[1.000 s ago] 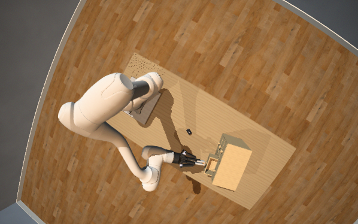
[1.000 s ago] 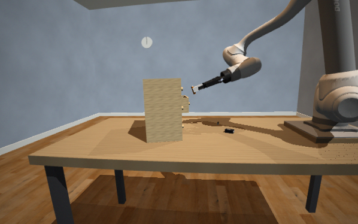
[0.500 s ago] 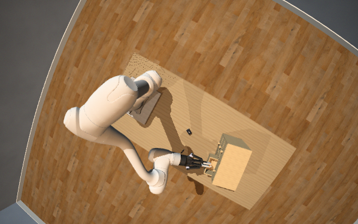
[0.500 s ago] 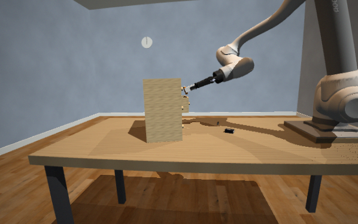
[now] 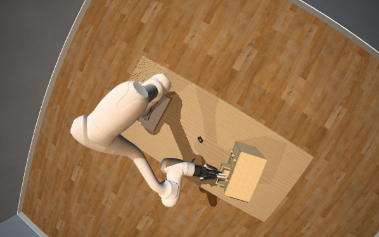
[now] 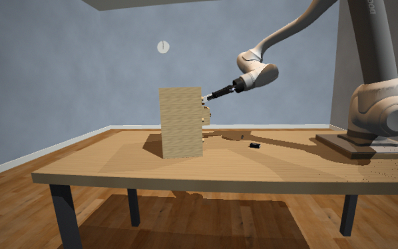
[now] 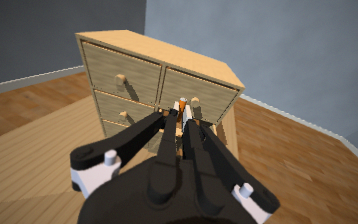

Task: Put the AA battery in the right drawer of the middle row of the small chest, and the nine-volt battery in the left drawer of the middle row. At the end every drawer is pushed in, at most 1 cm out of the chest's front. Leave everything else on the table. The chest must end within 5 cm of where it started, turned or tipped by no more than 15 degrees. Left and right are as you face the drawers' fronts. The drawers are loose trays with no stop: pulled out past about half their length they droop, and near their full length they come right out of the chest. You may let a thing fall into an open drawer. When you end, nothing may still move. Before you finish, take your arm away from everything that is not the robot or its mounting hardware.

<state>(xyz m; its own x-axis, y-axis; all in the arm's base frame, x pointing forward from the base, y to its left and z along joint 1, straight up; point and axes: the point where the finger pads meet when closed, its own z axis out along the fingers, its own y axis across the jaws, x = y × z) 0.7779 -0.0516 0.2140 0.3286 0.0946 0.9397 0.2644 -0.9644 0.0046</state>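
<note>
The orange AA battery lies 30 mm ahead of my hand, 10 mm to the left of it and 10 mm below it. From my hand the other things lie so: black AA battery (200 mm behind, 110 mm to the right, 240 mm below); then black nine-volt battery (260 mm behind, 80 mm to the left, 230 mm below).
</note>
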